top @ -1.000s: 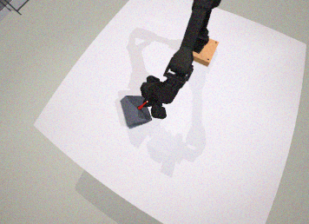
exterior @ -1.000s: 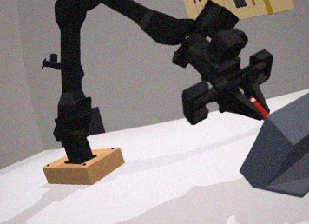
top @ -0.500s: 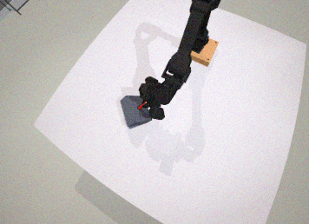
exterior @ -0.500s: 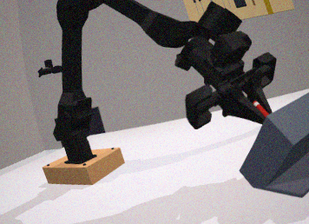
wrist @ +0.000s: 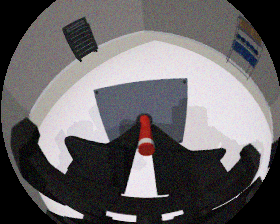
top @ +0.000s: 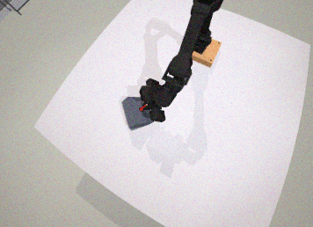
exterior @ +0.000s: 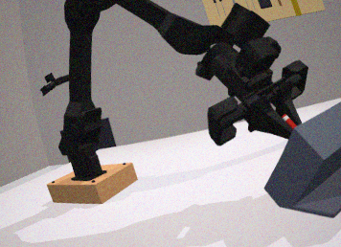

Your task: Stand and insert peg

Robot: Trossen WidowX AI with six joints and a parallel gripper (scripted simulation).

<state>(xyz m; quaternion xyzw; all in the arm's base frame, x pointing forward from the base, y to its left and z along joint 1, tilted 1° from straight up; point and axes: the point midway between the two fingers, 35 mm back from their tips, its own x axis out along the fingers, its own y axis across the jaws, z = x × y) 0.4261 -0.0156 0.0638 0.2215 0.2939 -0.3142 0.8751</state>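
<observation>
Right now the red peg is 1 cm to the left of my gripper tip, 1 cm behind it and 1 cm above it. From my gripper tip the other things lie so: grey sloped panel: 3 cm below, 3 cm ahead, 2 cm to the right.
</observation>
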